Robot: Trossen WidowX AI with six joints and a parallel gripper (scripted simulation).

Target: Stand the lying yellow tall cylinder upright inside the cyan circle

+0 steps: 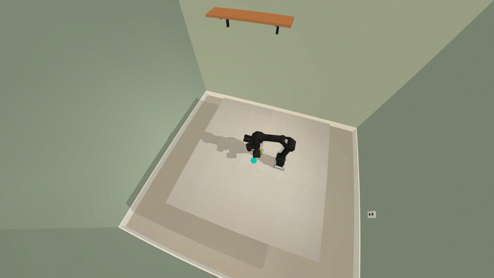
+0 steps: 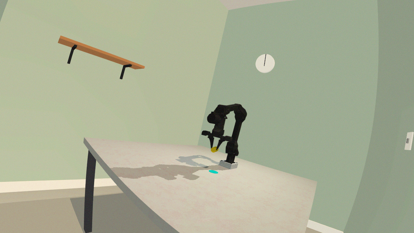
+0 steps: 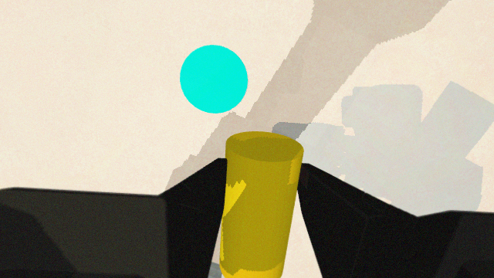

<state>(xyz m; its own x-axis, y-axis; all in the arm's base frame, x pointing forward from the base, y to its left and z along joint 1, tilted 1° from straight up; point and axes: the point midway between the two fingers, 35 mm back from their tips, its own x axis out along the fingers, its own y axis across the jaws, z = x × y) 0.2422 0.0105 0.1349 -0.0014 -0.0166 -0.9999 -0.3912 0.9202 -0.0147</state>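
My gripper tip is 4 cm to the right of the cyan circle and 14 cm above it. Round my gripper tip: yellow cylinder (2 cm behind, 1 cm to the right).
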